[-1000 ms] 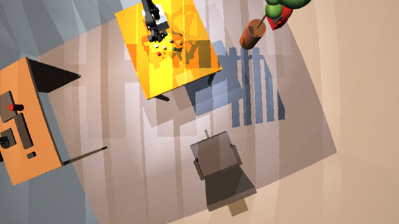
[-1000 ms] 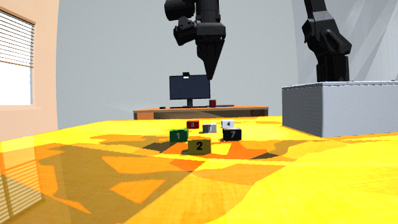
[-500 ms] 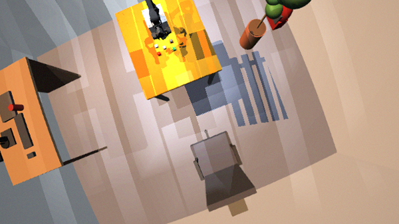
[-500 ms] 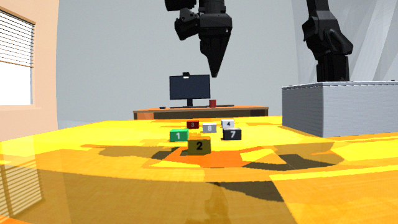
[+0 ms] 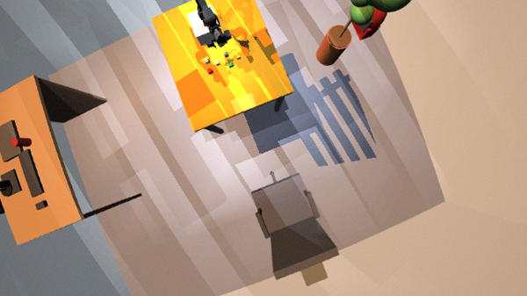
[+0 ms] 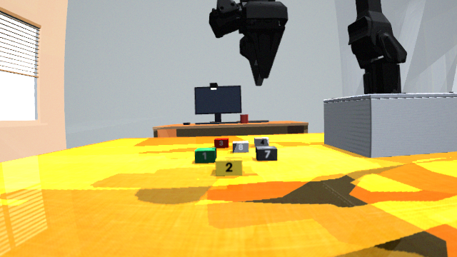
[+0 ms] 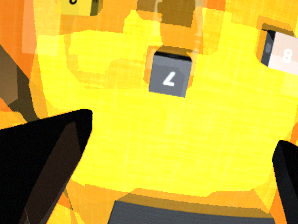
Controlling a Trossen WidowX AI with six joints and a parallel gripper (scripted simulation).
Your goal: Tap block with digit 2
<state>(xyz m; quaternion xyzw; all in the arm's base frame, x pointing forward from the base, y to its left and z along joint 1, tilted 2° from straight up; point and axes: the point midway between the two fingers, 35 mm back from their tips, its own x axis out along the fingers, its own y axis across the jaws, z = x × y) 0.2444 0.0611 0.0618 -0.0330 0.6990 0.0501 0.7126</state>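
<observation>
Right now the yellow block is 110 mm below my gripper tip, 100 mm to the left of it and 40 mm ahead of it. Also, from my gripper tip: black block 110 mm below, 10 mm to the left, 10 mm behind; then green block 110 mm below, 90 mm ahead, 20 mm to the left; then grey block 110 mm below, 80 mm to the right, 50 mm ahead.
</observation>
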